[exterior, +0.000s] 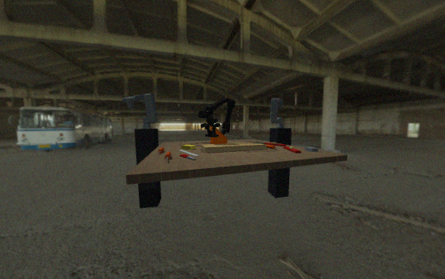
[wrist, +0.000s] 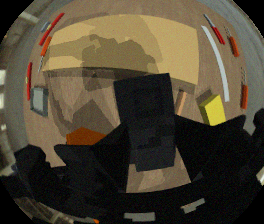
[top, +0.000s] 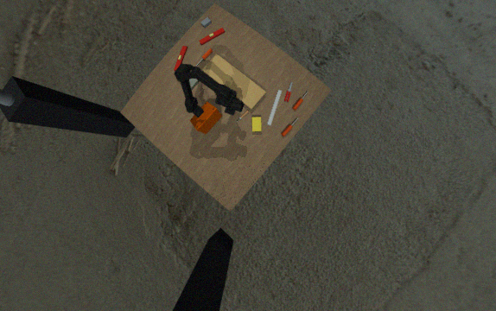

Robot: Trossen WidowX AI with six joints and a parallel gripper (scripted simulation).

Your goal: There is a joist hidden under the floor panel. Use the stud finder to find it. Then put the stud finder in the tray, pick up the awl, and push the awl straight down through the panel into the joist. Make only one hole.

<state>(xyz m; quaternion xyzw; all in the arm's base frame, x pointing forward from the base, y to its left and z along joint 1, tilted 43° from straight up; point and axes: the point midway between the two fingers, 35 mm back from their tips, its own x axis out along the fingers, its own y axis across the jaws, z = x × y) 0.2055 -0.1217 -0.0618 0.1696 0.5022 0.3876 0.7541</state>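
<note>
The awl lies 12 cm below my gripper tip, 9 cm to the right of it and 1 cm behind it. Round my gripper tip: green light (3 cm above, 2 cm ahead, 1 cm to the left); then white ruler (24 cm ahead, 22 cm to the right, 12 cm below); then yellow stud finder (22 cm to the right, 11 cm below, 4 cm ahead).
</note>
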